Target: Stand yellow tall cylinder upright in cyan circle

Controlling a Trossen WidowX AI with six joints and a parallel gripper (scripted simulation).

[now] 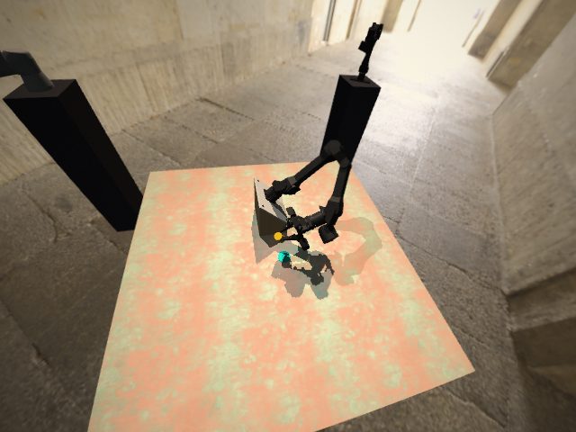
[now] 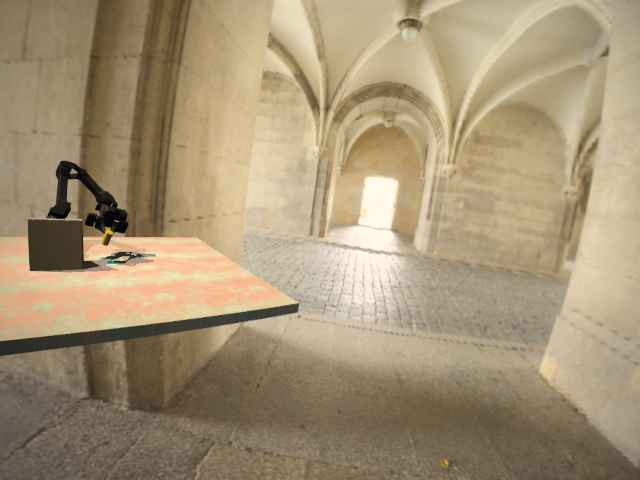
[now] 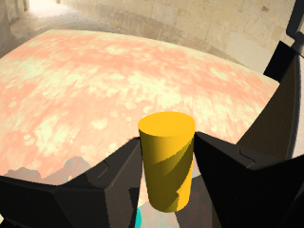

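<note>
The cyan circle is 2 cm ahead of my gripper tip, 3 cm to the left of it and 14 cm below it. Also, from my gripper tip: yellow tall cylinder 1 cm behind, 1 cm to the left, 2 cm below.
</note>
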